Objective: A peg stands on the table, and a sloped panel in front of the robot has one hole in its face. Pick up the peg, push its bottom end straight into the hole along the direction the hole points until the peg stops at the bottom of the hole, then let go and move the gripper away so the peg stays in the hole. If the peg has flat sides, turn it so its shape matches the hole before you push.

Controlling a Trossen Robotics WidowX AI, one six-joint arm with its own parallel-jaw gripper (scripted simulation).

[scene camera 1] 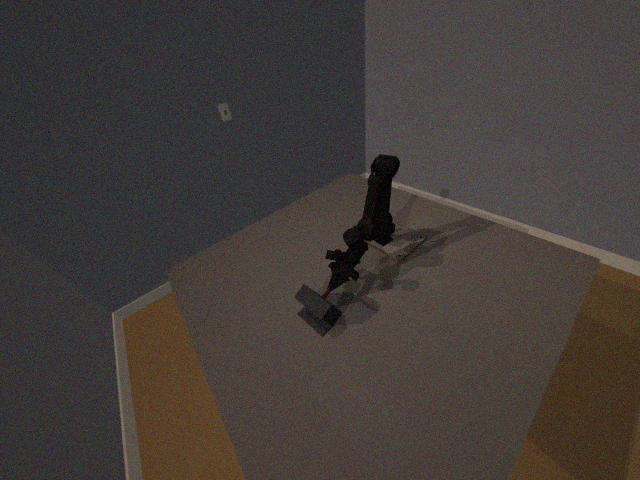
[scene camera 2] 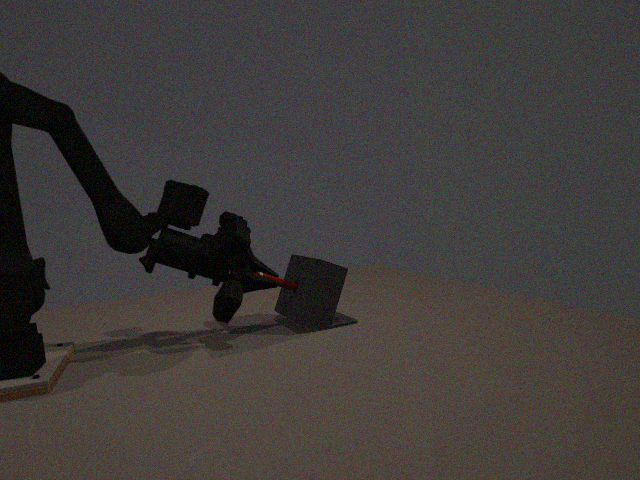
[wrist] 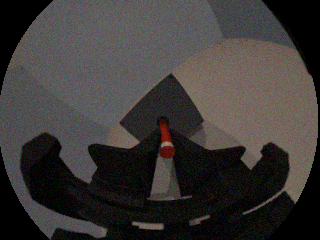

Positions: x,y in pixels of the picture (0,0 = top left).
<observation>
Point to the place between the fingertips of my gripper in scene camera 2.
At 277,281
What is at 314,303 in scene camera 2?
A dark grey panel block.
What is my gripper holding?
A red peg.
</observation>
